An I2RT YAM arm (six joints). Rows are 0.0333 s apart.
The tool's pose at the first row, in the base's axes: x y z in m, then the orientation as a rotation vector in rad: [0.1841, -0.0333, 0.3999, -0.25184, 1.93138, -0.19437]
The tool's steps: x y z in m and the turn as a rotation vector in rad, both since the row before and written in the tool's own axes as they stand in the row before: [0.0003, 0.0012, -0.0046, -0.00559, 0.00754, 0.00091]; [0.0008, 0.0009, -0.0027, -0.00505, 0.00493, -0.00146]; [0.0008, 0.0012, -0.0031, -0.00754, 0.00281, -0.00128]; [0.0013, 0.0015, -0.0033, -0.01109, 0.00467, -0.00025]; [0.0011, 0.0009, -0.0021, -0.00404, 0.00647, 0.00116]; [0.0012, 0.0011, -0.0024, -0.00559, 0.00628, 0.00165]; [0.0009, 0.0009, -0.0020, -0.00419, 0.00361, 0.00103]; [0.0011, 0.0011, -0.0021, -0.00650, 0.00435, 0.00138]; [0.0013, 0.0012, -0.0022, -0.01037, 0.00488, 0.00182]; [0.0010, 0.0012, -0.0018, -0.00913, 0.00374, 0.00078]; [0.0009, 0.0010, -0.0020, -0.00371, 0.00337, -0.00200]
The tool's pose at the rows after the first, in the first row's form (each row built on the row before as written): [0.1796, -0.0322, 0.4010, -0.25426, 1.93972, -0.18959]; [0.1767, -0.0315, 0.4011, -0.25877, 1.94517, -0.18646]; [0.1734, -0.0305, 0.4013, -0.26486, 1.94886, -0.18045]; [0.1697, -0.0294, 0.4010, -0.27220, 1.95495, -0.17061]; [0.1673, -0.0288, 0.4006, -0.27347, 1.96202, -0.16699]; [0.1645, -0.0281, 0.4002, -0.27527, 1.96915, -0.16149]; [0.1622, -0.0275, 0.4000, -0.27686, 1.97338, -0.15731]; [0.1597, -0.0268, 0.3996, -0.27959, 1.97867, -0.15075]; [0.1570, -0.0260, 0.3991, -0.28437, 1.98499, -0.14016]; [0.1548, -0.0252, 0.3987, -0.28941, 1.98988, -0.13125]; [0.1525, -0.0245, 0.3985, -0.29375, 1.99341, -0.12941]
